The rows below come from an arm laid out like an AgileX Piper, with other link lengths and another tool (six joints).
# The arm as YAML. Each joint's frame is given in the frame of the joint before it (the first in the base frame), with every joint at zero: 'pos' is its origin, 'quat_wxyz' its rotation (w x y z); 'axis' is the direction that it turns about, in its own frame. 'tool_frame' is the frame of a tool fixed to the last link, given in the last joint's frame.
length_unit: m
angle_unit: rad
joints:
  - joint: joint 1
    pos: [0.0, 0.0, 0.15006]
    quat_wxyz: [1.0, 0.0, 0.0, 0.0]
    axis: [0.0, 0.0, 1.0]
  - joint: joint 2
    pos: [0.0, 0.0, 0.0]
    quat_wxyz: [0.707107, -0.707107, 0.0, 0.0]
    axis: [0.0, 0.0, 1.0]
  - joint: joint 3
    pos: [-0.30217, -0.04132, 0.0]
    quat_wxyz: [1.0, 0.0, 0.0, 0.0]
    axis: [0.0, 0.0, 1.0]
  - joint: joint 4
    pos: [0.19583, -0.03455, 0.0]
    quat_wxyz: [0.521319, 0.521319, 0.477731, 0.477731]
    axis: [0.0, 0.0, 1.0]
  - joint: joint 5
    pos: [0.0, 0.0, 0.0]
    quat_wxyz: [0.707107, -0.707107, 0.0, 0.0]
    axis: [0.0, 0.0, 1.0]
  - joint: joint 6
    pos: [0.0, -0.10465, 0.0]
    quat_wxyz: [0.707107, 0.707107, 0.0, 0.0]
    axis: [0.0, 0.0, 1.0]
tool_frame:
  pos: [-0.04, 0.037, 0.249]
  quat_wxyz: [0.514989, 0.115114, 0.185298, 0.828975]
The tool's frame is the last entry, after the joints.
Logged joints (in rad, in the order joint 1, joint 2, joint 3, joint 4, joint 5, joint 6), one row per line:
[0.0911, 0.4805, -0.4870, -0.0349, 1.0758, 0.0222]
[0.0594, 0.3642, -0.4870, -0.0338, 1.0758, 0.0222]
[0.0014, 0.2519, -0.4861, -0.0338, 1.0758, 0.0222]
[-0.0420, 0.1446, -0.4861, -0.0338, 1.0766, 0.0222]
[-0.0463, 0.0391, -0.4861, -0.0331, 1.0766, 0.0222]
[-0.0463, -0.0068, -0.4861, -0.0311, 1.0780, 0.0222]
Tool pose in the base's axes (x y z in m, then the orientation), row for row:
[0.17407, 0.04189, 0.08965, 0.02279, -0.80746, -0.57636, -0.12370]
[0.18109, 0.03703, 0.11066, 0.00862, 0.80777, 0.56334, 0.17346]
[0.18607, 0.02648, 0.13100, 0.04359, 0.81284, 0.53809, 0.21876]
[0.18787, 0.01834, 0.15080, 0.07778, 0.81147, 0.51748, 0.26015]
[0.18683, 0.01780, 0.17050, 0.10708, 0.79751, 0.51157, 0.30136]
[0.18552, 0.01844, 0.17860, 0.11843, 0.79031, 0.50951, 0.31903]
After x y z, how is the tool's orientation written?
As a quaternion, w x y z.
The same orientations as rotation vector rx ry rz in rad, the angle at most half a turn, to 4 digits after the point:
[-2.5005, -1.7849, -0.3831]
[2.5238, 1.7601, 0.5420]
[2.4851, 1.6451, 0.6688]
[2.4303, 1.5498, 0.7791]
[2.3478, 1.5060, 0.8872]
[2.3115, 1.4902, 0.9331]

